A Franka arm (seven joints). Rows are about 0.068 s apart.
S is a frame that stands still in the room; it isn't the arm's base.
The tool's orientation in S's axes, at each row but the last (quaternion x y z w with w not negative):
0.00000, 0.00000, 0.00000, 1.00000
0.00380, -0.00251, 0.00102, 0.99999
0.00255, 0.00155, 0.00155, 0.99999
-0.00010, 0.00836, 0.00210, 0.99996
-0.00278, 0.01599, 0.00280, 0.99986
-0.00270, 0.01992, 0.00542, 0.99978
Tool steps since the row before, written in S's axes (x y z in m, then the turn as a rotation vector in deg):
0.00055, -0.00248, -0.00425, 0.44, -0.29, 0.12
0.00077, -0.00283, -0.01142, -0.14, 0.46, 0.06
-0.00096, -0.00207, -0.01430, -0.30, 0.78, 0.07
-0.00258, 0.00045, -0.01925, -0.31, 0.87, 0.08
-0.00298, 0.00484, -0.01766, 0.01, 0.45, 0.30
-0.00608, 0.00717, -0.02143, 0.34, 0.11, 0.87
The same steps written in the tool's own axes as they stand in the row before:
0.00055, -0.00248, -0.00425, 0.44, -0.29, 0.12
0.00071, -0.00292, -0.01140, -0.14, 0.46, 0.06
-0.00092, -0.00214, -0.01429, -0.30, 0.78, 0.07
-0.00226, 0.00046, -0.01929, -0.31, 0.87, 0.08
-0.00239, 0.00495, -0.01772, 0.00, 0.45, 0.30
-0.00514, 0.00735, -0.02161, 0.31, 0.10, 0.88

